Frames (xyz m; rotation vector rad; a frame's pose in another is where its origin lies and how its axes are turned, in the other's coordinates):
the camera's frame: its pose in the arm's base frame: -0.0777 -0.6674 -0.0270 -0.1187 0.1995 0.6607
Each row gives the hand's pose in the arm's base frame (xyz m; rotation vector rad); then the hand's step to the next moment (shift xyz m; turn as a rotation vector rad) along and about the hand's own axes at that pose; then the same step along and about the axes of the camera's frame.
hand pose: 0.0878 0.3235 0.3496 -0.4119 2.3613 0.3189
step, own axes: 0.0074 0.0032 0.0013 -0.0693 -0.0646 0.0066
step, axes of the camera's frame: -0.0019 0.0052 -0.0060 0.0258 -0.0829 0.0384
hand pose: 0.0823 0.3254 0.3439 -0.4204 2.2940 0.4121
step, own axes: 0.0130 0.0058 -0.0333 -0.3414 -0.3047 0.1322
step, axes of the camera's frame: -0.0340 0.0106 0.0067 0.2166 -0.3989 0.1443
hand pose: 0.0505 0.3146 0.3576 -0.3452 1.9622 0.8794
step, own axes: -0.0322 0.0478 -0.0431 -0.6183 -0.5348 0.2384
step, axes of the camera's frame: -0.0422 0.0201 0.0547 0.3894 -0.7078 0.2694
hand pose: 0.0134 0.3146 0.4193 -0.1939 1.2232 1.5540
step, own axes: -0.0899 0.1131 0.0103 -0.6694 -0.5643 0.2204
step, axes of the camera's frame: -0.0886 -0.0017 0.1146 0.3850 -0.7691 0.2745
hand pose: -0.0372 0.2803 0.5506 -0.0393 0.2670 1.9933
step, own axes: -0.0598 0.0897 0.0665 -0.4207 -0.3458 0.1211
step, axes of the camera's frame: -0.1027 -0.0330 0.0663 0.2337 -0.4823 0.1549
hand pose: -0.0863 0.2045 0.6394 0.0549 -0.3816 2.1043
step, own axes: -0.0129 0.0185 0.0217 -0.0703 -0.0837 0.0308
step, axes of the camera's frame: -0.0270 -0.0142 0.0072 0.0570 -0.0865 0.0466
